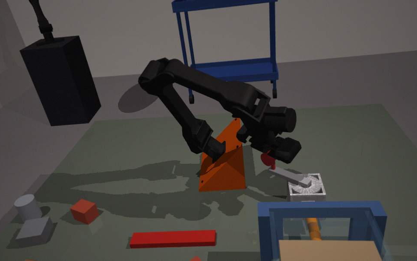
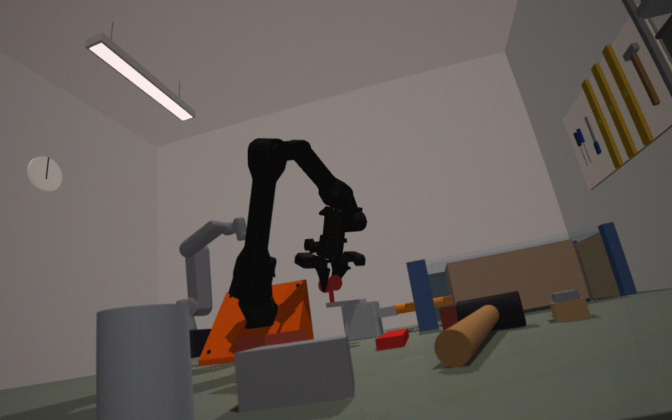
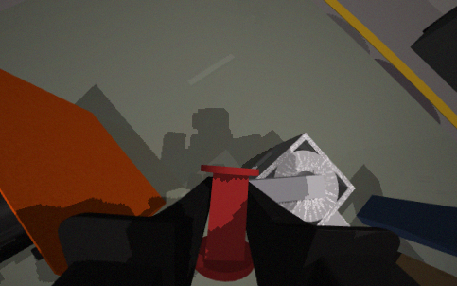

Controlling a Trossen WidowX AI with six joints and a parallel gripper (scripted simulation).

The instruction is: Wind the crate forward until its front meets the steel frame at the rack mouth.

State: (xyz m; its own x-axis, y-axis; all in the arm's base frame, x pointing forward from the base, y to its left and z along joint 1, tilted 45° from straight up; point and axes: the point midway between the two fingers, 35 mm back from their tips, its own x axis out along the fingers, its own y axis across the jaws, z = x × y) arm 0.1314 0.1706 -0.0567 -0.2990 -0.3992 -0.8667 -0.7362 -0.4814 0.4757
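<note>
The frame lies 23 cm ahead of my gripper tip, 6 cm to the left of it and 3 cm below it. From my gripper tip the other things lie so: grey crank arm 3 cm below, 3 cm ahead, 2 cm to the left; then grey winch 10 cm below, 6 cm to the left, 6 cm ahead; then red knob 1 cm to the right, 1 cm ahead.
</note>
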